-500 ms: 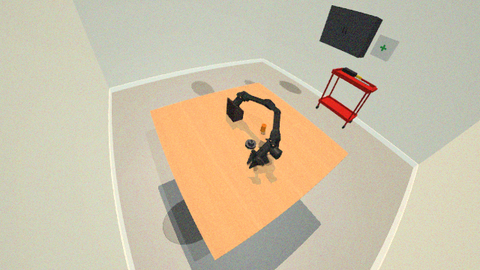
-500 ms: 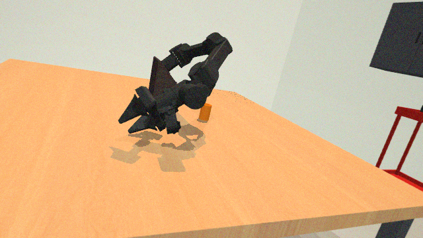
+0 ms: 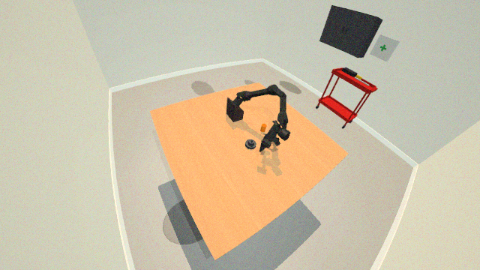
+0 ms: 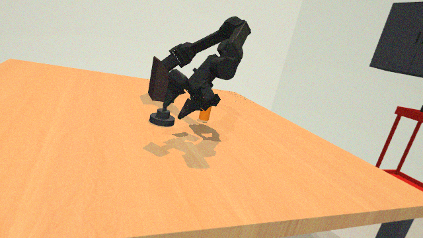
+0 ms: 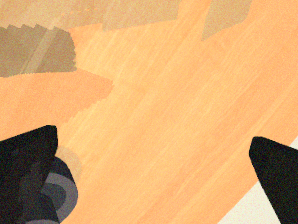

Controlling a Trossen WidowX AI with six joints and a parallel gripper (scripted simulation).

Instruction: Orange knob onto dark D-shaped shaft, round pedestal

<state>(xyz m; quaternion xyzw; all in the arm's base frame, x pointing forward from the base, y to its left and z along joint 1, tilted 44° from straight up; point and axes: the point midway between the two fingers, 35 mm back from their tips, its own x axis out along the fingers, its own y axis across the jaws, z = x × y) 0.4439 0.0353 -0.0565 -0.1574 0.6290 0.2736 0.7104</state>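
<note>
Right now my gripper tip is 210 mm past the orange knob, 180 mm to the right of it and 40 mm above it. The rest, counted from my gripper tip: round dark pedestal (110 mm behind, 40 mm below).
</note>
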